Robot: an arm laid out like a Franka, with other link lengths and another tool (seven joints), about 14 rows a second.
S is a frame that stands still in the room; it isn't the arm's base.
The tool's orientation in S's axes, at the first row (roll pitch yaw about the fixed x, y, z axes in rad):
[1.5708 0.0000 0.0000]
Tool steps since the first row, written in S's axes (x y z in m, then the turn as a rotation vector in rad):
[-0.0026 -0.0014 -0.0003 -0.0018 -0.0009 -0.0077]
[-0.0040 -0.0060 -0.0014 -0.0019 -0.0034 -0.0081]
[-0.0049 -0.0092 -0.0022 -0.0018 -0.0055 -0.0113]
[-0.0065 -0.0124 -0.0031 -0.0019 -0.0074 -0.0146]
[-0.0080 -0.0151 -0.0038 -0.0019 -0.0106 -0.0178]
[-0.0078 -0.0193 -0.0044 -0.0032 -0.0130 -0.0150]
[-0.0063 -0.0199 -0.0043 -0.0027 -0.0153 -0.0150]
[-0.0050 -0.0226 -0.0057 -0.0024 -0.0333 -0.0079]
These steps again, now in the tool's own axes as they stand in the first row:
[-0.0026 -0.0003 0.0014 -0.0018 -0.0077 0.0009]
[-0.0040 -0.0014 0.0060 -0.0019 -0.0081 0.0034]
[-0.0049 -0.0022 0.0092 -0.0018 -0.0113 0.0055]
[-0.0065 -0.0031 0.0124 -0.0019 -0.0146 0.0074]
[-0.0080 -0.0038 0.0151 -0.0019 -0.0178 0.0106]
[-0.0078 -0.0044 0.0193 -0.0032 -0.0150 0.0130]
[-0.0063 -0.0043 0.0199 -0.0027 -0.0150 0.0153]
[-0.0050 -0.0057 0.0226 -0.0024 -0.0079 0.0333]

